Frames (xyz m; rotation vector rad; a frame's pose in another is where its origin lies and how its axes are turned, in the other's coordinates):
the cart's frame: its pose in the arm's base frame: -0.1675 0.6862 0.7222 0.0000 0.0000 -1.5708
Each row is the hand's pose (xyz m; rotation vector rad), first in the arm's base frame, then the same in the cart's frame.
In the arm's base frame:
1: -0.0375 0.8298 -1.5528 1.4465 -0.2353 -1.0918
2: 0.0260 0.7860 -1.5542 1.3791 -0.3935 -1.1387
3: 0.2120 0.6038 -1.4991 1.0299 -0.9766 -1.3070
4: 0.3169 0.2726 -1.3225 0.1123 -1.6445 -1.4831
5: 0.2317 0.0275 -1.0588 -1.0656 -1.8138 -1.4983
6: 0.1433 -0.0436 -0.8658 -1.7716 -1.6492 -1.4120
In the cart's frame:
1: -0.1436 0.1300 -2.2750 1.1191 0.8059 0.2115
2: -0.0998 0.1935 -2.2764 1.1730 0.6522 0.1776
3: 0.0824 0.3795 -2.2213 1.2981 0.0345 0.0196
4: 0.4136 0.4844 -2.0447 1.1006 -0.9599 -0.2372
5: 0.6587 0.3992 -1.7810 0.4585 -1.7644 -0.4640
6: 0.7298 0.3108 -1.5880 -0.0746 -2.0844 -0.5678

